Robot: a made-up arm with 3 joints. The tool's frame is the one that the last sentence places.
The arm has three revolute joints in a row. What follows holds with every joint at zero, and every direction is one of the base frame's.
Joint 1 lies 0.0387 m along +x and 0.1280 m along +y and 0.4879 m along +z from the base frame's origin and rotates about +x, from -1.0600 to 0.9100 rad.
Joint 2 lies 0.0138 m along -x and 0.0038 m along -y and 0.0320 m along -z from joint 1 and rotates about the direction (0.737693, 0.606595, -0.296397), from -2.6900 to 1.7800 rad.
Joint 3 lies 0.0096 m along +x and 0.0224 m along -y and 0.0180 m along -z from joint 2 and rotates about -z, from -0.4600 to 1.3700 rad.
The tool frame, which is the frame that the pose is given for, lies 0.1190 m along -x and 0.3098 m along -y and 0.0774 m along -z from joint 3; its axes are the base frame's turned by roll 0.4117, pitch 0.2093 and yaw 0.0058 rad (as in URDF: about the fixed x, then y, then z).
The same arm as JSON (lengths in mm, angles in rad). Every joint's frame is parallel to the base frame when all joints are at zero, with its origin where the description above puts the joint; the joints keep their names.
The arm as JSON. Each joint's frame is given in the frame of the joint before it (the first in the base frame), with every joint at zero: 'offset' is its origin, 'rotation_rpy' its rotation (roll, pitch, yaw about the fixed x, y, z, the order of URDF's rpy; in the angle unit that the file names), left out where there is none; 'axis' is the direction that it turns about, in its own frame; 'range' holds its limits. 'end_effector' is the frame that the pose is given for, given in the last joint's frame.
{"length_unit": "mm", "angle_unit": "rad", "chain": [{"id": "joint 1", "offset": [38.7, 128.0, 487.9], "axis": [1.0, 0.0, 0.0], "range": [-1.06, 0.91]}, {"id": "joint 2", "offset": [-13.8, -3.8, -32.0], "axis": [0.737693, 0.606595, -0.296397], "range": [-2.69, 1.78]}, {"id": "joint 3", "offset": [9.6, -22.4, -18.0], "axis": [0.0, 0.0, -1.0], "range": [-0.46, 1.37]}], "end_effector": {"offset": [-119.0, -309.8, -77.4], "rotation_rpy": [0.4117, 0.2093, 0.0058]}}
